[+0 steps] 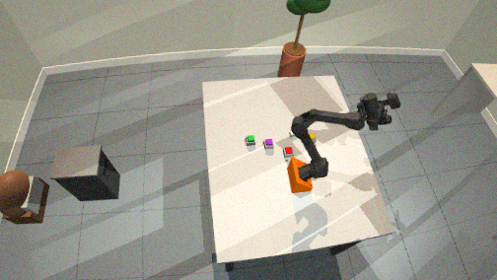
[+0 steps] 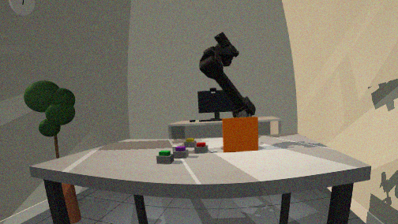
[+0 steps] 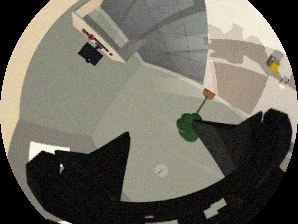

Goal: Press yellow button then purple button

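The yellow button is 50 mm ahead of my gripper tip, 230 mm to the left of it and 410 mm below it. From my gripper tip the other things lie so: red button: 40 mm behind, 370 mm to the left, 410 mm below; then purple button: 10 mm ahead, 470 mm to the left, 410 mm below; then white block: 80 mm ahead, 330 mm to the left, 440 mm below.
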